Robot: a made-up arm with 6 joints.
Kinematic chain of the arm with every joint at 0, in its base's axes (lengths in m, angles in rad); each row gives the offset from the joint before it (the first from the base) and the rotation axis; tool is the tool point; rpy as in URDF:
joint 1: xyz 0 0 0.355 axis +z
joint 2: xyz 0 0 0 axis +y
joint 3: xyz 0.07 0 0.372 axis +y
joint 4: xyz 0.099 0 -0.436 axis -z
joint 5: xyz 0 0 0 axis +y
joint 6: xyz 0.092 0 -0.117 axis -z
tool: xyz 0 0 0 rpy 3.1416 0 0
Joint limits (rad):
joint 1: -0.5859..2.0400
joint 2: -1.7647..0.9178
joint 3: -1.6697..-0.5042
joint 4: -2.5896..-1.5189
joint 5: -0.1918..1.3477
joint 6: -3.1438..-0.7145
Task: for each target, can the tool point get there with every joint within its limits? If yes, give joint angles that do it. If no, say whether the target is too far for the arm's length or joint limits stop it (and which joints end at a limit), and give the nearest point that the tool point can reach.
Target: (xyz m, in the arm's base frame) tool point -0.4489 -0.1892 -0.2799
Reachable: no: joint limits stop it (at a limit: joint 1, joint 2, joint 3) | nearest point -0.1915 0.1305 0.0021 | short by 0.498 m
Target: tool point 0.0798 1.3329 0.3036
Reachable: no: too far | nearest point 0.0510 0.8520 0.3221 | short by 0.482 m
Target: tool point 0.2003 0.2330 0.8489
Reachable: yes | joints 0.8345 -0.8977 -0.8730 -2.2039 0.5992 -2.6557
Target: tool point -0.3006 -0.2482 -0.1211
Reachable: no: joint limits stop it (at a limit: joint 1, joint 2, joint 3, joint 5) | nearest point -0.1593 0.1003 0.0205 | short by 0.402 m
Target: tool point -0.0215 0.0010 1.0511
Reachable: yes | joints 0.7204 -1.2184 -1.2251 -2.3019 0.5311 -2.2384
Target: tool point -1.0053 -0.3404 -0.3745
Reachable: no: too far | nearest point -0.2031 0.1520 -0.0067 | short by 1.011 m
